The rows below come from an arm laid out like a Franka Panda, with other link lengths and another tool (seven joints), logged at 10 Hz.
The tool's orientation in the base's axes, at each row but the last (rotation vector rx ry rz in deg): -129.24, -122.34, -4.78; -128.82, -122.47, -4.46; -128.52, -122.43, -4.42; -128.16, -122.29, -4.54; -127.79, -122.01, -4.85; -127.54, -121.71, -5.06; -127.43, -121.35, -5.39; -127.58, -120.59, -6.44
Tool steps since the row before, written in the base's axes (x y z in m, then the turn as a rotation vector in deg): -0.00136, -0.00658, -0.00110, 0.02, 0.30, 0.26; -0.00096, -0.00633, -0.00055, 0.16, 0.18, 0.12; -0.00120, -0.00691, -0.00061, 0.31, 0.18, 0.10; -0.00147, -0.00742, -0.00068, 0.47, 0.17, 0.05; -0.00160, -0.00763, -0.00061, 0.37, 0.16, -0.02; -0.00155, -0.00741, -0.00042, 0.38, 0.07, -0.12; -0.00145, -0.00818, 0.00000, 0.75, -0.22, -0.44; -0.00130, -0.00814, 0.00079, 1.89, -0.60, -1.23
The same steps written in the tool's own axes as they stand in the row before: -0.00670, -0.00101, 0.00067, 0.32, 0.01, -0.24; -0.00639, -0.00064, 0.00014, 0.19, 0.15, -0.11; -0.00698, -0.00086, 0.00015, 0.20, 0.30, -0.09; -0.00751, -0.00112, 0.00015, 0.19, 0.46, -0.04; -0.00772, -0.00124, 0.00001, 0.17, 0.36, 0.03; -0.00748, -0.00120, -0.00021, 0.08, 0.38, 0.12; -0.00821, -0.00105, -0.00075, -0.22, 0.76, 0.42; -0.00807, -0.00085, -0.00164, -0.62, 1.93, 1.16
